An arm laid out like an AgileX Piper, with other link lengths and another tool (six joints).
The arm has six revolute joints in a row. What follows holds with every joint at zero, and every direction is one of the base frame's.
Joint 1 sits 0.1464 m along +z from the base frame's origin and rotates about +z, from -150 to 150 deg.
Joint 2 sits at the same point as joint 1 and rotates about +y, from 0 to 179.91 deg.
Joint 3 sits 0.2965 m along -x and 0.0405 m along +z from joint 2 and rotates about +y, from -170 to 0 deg.
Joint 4 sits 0.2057 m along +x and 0.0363 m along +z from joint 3 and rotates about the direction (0.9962, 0, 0.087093), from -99.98 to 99.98 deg.
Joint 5 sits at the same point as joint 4 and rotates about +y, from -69.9 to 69.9 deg.
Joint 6 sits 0.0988 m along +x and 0.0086 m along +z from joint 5 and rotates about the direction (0.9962, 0, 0.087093), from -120 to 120 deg.
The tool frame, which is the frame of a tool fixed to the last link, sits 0.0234 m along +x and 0.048 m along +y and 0.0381 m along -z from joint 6; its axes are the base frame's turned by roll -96.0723, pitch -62.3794 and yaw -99.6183 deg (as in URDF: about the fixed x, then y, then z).
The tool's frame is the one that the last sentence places.
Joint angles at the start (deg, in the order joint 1, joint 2, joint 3, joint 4, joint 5, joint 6):
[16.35, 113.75, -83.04, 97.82, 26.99, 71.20]
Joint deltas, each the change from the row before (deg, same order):
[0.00, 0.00, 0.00, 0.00, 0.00, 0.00]
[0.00, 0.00, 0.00, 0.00, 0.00, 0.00]
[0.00, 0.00, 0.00, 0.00, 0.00, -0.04]
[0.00, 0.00, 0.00, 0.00, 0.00, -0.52]
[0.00, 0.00, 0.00, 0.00, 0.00, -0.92]
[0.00, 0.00, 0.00, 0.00, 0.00, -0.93]
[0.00, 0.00, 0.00, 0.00, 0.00, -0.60]
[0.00, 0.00, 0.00, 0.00, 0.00, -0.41]
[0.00, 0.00, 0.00, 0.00, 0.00, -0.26]
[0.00, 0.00, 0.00, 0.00, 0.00, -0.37]
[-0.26, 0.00, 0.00, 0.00, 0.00, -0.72]
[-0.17, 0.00, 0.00, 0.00, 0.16, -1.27]
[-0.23, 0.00, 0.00, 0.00, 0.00, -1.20]
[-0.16, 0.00, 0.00, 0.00, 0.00, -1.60]
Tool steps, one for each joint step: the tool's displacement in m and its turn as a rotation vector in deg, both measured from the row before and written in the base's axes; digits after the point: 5 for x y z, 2 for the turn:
[0.00000, 0.00000, 0.00000, 0.00, 0.00, 0.00]
[0.00000, 0.00000, 0.00000, 0.00, 0.00, 0.00]
[-0.00001, 0.00003, 0.00003, -0.03, -0.03, 0.01]
[-0.00015, 0.00036, 0.00041, -0.35, -0.35, 0.17]
[-0.00028, 0.00064, 0.00072, -0.62, -0.61, 0.30]
[-0.00030, 0.00065, 0.00072, -0.62, -0.62, 0.31]
[-0.00020, 0.00043, 0.00046, -0.40, -0.40, 0.20]
[-0.00014, 0.00029, 0.00031, -0.27, -0.27, 0.14]
[-0.00009, 0.00019, 0.00019, -0.17, -0.17, 0.09]
[-0.00013, 0.00027, 0.00028, -0.25, -0.25, 0.12]
[0.00045, -0.00157, 0.00053, -0.48, -0.48, -0.02]
[-0.00014, -0.00014, 0.00100, -0.78, -0.84, 0.39]
[0.00017, -0.00096, 0.00085, -0.81, -0.79, 0.17]
[-0.00019, -0.00009, 0.00111, -1.08, -1.05, 0.37]

